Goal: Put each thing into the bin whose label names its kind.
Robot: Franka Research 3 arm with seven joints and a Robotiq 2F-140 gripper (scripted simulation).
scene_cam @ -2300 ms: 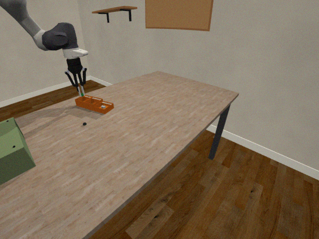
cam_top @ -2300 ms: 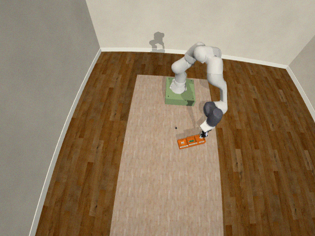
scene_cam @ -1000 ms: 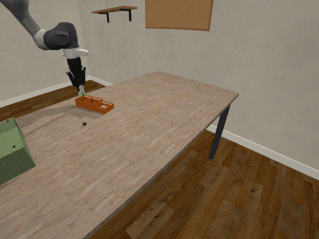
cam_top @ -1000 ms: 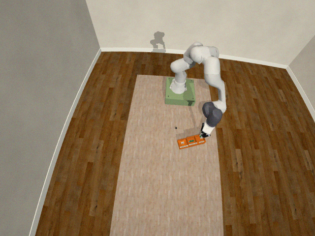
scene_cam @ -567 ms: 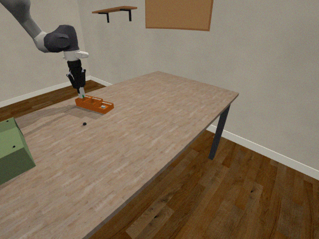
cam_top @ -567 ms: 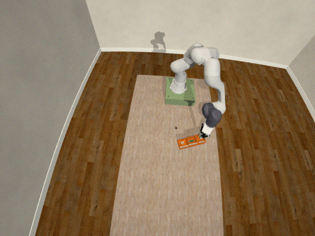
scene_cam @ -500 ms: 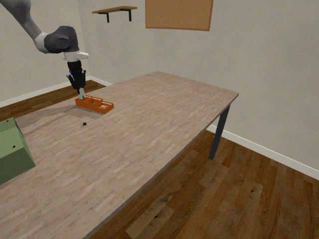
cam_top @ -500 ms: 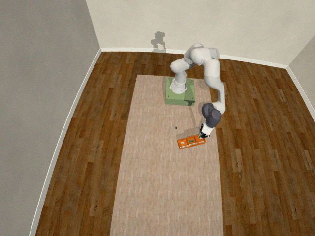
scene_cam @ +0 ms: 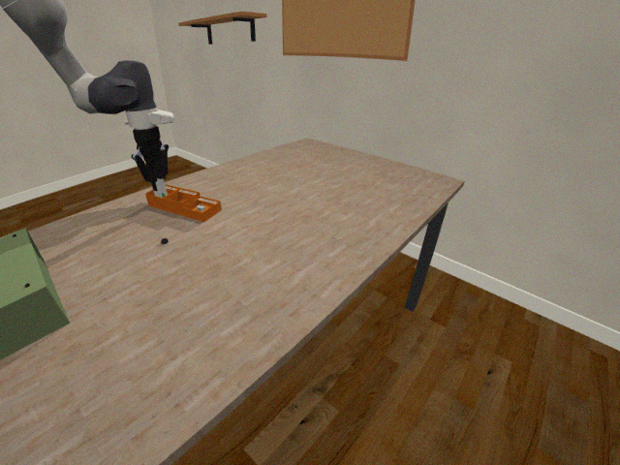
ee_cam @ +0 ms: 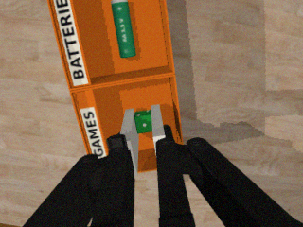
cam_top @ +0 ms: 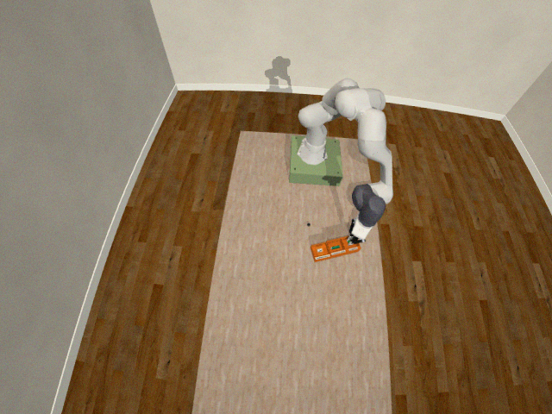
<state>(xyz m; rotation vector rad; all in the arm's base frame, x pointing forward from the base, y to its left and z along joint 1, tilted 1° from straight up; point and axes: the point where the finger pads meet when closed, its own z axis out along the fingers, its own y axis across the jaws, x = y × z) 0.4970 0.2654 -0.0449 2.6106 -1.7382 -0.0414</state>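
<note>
The labelled bins is 4 cm ahead of my hand, 7 cm to the right of it and 3 cm below it. Round my hand: white piece 7 cm ahead, 15 cm to the right, 3 cm below; then small green cube 3 cm below; then green battery 4 cm ahead, 8 cm to the right, 4 cm below.
</note>
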